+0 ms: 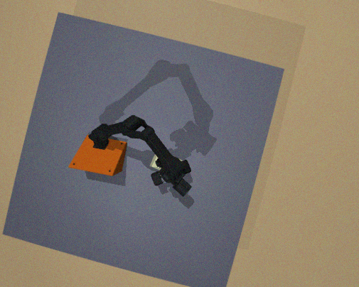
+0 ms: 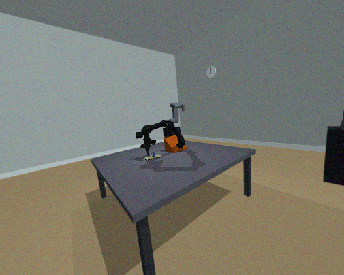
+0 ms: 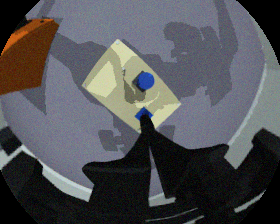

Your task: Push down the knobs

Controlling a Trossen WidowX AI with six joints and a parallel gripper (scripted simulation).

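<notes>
Now: gripper tip 10 mm above the black knob. From my gripper tip the other things lie so: blue knob (30 mm behind, 50 mm to the left, 20 mm below).
</notes>
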